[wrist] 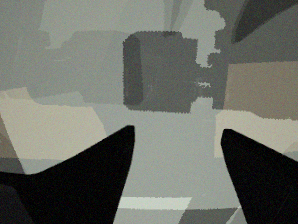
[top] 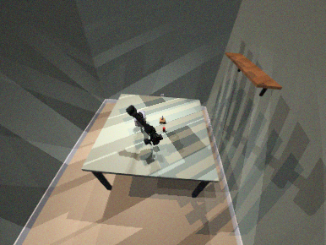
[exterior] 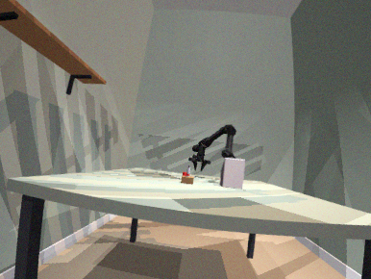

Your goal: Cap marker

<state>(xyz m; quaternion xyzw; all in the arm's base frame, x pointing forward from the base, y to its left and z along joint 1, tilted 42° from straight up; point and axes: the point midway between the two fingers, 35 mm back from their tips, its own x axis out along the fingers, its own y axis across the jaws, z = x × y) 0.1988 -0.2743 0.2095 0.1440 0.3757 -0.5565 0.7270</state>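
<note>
The red cap is 250 mm to the left of my gripper tip, 100 mm ahead of it and 30 mm below it. Also, from my gripper tip: holder block: 400 mm to the left, 70 mm ahead, 40 mm below.
</note>
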